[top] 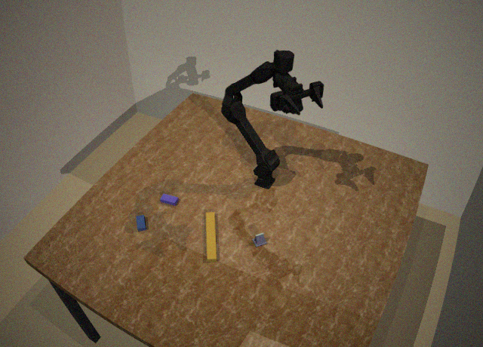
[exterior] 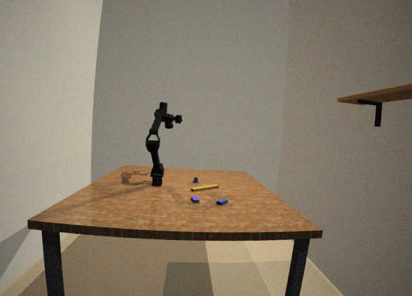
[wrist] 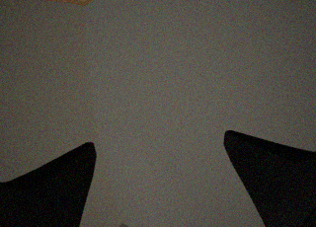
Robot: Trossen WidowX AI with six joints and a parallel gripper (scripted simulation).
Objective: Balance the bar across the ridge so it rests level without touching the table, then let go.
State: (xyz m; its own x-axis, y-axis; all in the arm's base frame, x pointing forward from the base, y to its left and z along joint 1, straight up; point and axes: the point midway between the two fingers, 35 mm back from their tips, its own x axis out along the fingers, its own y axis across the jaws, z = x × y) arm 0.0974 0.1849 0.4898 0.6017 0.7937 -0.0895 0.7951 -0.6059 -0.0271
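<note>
My gripper tip is 24 cm short of the yellow bar, 25 cm to the left of it and 48 cm above it. Round my gripper tip: blue block (31 cm ahead, 52 cm to the right, 48 cm below); then purple block (15 cm ahead, 50 cm to the right, 48 cm below).
</note>
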